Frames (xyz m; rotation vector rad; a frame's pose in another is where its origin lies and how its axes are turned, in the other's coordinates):
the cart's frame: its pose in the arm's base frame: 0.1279 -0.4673 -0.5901 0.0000 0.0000 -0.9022
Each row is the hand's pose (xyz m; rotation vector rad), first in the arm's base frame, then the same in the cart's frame.
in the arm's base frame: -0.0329 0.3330 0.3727 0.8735 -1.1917 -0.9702
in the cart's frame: -0.7277 0.3699 0.9628 1.2453 -0.6597 -0.2299
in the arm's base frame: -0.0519 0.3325 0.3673 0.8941 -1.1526 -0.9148
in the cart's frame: -0.7391 0.3547 0.9574 1.2525 -0.6204 -0.1708
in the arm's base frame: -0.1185 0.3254 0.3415 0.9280 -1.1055 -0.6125
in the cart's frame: -0.7748 0.2980 0.9316 1.2925 -0.5793 0.1318
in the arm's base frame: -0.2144 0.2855 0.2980 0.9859 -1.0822 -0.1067
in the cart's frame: -0.8029 0.1980 0.8881 1.3871 -0.5554 0.6261
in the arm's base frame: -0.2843 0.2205 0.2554 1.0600 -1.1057 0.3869
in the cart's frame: -0.7952 0.1029 0.8455 1.5233 -0.5654 1.0934
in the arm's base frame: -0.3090 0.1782 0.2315 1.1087 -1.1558 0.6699
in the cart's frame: -0.7773 0.0573 0.8216 1.6295 -0.6043 1.3499
